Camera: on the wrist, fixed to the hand. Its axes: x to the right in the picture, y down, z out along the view.
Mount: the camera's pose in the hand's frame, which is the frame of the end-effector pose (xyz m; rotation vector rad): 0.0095 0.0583 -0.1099 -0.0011 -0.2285 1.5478
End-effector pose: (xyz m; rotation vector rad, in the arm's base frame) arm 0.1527 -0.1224 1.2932 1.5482 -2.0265 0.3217
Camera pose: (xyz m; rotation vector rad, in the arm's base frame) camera 0.1277 -0.0566 1.3962 -0.3232 -2.9706 0.6801
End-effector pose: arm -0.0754 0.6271 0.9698 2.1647 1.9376 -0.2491
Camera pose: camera -0.0190 0.6608 1.0759 2.7143 -0.1604 -0.1595
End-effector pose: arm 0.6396 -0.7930 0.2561 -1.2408 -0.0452 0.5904
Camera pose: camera 0.6624 -0.8734 0.1635 -1.0154 0.7875 2.0438
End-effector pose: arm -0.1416 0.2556 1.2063 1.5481 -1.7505 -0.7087
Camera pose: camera -0.0916 0.2590 1.3206 -0.1940 -2.3878 -0.0412
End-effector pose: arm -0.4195 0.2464 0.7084 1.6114 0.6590 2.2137
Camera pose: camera -0.5264 0.1830 0.7194 -1.6208 0.6243 -1.5293
